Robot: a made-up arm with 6 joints.
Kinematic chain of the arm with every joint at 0, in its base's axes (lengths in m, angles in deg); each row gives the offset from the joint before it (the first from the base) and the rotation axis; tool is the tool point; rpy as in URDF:
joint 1: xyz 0 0 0.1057 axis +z
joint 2: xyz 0 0 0 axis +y
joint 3: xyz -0.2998 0 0.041 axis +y
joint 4: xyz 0.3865 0 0.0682 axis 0.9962 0 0.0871
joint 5: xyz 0 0 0 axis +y
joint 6: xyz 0.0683 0 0.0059 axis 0.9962 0 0.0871
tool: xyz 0 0 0 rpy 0 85 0
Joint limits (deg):
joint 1: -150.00..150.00
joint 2: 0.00..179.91
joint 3: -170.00..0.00
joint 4: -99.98..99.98
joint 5: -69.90..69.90
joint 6: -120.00..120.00
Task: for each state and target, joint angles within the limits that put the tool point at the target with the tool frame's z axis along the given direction. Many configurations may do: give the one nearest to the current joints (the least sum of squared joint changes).
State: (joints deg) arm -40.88 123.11 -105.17 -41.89 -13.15 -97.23
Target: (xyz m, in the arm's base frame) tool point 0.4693 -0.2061 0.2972 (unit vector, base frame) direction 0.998 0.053 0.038
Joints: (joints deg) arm -27.61 96.39 -70.95 -56.60 -37.60 -97.23
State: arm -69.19 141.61 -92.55 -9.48 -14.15 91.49
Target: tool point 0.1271 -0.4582 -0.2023 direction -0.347 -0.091 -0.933
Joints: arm -71.53 153.11 -82.16 -41.70 32.57 91.49
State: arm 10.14 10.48 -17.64 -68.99 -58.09 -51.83
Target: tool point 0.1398 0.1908 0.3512 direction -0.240 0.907 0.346
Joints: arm 39.47 43.34 -31.32 -65.35 -69.75 -51.83
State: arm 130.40 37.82 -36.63 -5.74 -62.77 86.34
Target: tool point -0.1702 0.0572 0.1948 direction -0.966 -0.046 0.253
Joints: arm 149.88 20.95 -0.12 -48.45 -44.53 86.34
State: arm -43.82 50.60 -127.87 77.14 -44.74 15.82
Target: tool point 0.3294 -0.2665 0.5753 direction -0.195 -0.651 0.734
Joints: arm -32.92 88.69 -96.28 44.03 -69.79 15.82
